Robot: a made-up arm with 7 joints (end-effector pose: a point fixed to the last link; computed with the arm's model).
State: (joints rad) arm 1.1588 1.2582 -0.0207 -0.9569 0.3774 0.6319 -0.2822
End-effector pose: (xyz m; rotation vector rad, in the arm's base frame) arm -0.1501 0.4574 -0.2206 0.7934 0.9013 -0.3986
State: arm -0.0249 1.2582 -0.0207 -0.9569 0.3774 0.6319 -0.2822
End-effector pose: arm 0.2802 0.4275 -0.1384 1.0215 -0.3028 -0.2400
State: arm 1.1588 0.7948 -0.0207 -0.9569 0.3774 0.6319 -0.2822
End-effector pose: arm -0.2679 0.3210 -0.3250 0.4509 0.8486 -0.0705
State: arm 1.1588 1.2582 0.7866 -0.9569 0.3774 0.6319 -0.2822
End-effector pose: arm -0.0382 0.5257 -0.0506 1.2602 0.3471 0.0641
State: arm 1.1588 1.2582 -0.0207 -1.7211 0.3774 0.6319 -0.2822
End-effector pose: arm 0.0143 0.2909 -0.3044 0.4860 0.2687 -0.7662
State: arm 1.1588 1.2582 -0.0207 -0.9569 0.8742 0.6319 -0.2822
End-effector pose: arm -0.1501 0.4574 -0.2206 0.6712 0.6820 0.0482
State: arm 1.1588 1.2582 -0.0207 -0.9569 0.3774 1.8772 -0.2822
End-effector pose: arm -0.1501 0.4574 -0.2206 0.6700 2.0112 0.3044
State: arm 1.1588 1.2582 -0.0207 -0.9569 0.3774 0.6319 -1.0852
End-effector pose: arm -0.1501 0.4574 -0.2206 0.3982 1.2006 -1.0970
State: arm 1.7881 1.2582 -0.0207 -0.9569 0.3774 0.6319 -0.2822
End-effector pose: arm -0.3354 0.4034 -0.0721 0.5733 1.5233 -0.4509
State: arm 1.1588 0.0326 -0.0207 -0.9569 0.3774 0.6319 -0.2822
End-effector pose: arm -0.2840 0.0067 -0.4469 -0.1184 0.7001 0.4467
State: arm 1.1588 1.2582 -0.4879 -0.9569 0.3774 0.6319 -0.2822
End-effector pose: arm -0.2513 0.3900 -0.2553 0.4718 1.1846 -0.6540
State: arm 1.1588 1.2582 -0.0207 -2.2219 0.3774 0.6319 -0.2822
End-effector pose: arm 0.0861 0.1460 -0.2707 0.2602 -0.1561 -0.9628
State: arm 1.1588 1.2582 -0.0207 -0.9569 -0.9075 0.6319 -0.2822
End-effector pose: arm -0.1501 0.4574 -0.2206 0.9811 1.3550 -1.6425
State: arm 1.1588 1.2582 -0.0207 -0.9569 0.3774 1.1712 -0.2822
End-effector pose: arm -0.1501 0.4574 -0.2206 0.7698 1.3964 -0.1192
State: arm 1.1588 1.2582 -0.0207 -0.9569 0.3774 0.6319 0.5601
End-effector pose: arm -0.1501 0.4574 -0.2206 1.0903 0.4972 0.3410
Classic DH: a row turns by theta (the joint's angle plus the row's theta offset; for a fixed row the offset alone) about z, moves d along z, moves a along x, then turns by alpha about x. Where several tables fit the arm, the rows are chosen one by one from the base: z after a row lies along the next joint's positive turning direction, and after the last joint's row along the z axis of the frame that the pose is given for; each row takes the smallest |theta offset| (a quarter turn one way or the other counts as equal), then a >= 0, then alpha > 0; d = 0 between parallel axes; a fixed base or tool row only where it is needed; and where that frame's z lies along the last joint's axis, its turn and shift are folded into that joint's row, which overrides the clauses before.
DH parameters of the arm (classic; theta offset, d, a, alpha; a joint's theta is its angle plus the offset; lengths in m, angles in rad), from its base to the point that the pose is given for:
base (fixed): 0 0 0 -1.2217
joint 1: 1.5708 0 0 1.5708
joint 2: 1.2217 0 0 -1.5708
joint 3: -1.5708 -0.2302 0.0259 -1.5708
joint 4: 0 0 -0.0401 1.5708
joint 5: 0 -0.3309 0 -1.5708
joint 6: 0 0 0 1.5708
joint 7: 0 0 0 0

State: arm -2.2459 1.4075 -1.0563 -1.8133 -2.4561 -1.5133 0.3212
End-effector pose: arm 0.1742 -0.1124 0.3468 -2.0434 -1.1723 1.7055
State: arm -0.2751 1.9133 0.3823 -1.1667 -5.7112 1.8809 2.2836
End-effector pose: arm 0.2496 0.3091 0.3143 0.2864 -1.5082 2.7310
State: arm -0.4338 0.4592 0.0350 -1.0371 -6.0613 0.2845 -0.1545
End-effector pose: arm 0.4438 0.1457 -0.2317 0.3384 -1.1885 -0.1765
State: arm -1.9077 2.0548 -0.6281 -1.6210 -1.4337 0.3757 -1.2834
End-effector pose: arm 0.0689 0.1494 0.4071 -2.3638 -1.7087 -0.3689
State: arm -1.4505 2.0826 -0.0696 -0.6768 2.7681 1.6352 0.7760
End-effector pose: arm -0.0446 0.4068 0.3697 -1.6341 -1.0584 0.1351
